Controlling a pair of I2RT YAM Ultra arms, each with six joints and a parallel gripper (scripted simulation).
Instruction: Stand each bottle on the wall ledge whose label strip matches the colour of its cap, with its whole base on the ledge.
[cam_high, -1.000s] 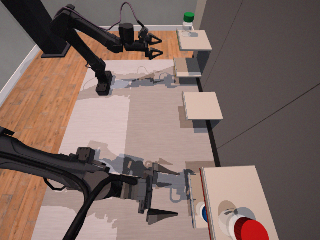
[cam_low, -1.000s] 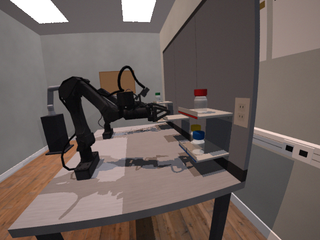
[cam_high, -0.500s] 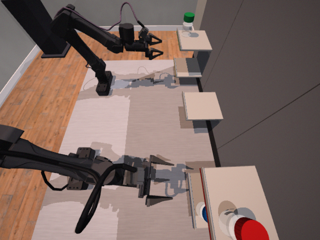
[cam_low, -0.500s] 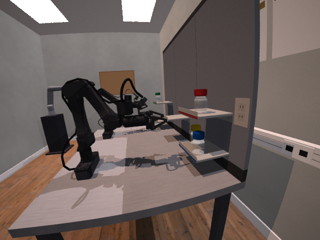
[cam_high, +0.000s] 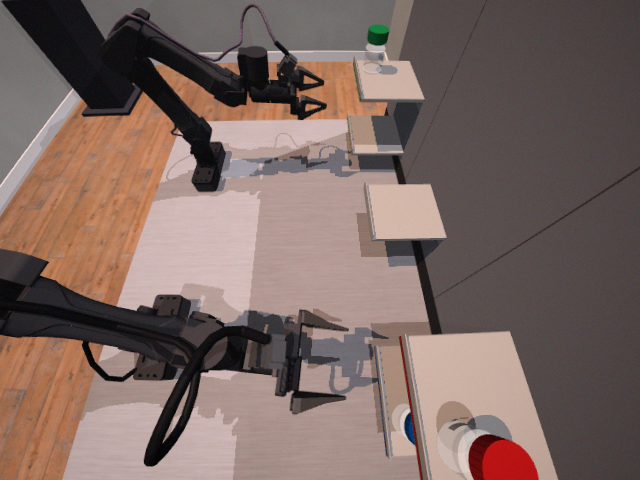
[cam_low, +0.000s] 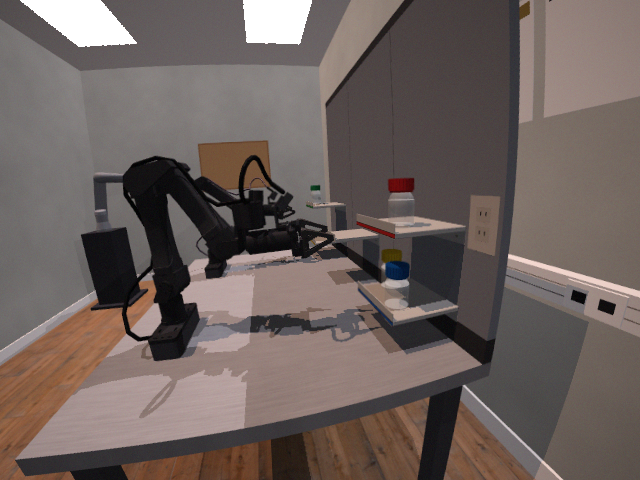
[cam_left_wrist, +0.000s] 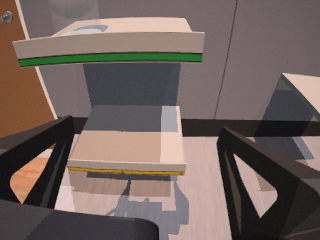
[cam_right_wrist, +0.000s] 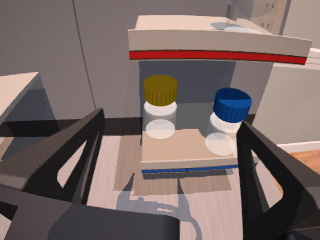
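My right gripper is now 18 cm short of the yellow-capped bottle and 12 cm above it. Round my right hand: grey wall panel (35 cm to the left, 28 cm ahead, 18 cm above); then blue-capped bottle (14 cm ahead, 12 cm below, 11 cm to the right); then red-capped bottle (14 cm ahead, 10 cm to the right, 7 cm above).
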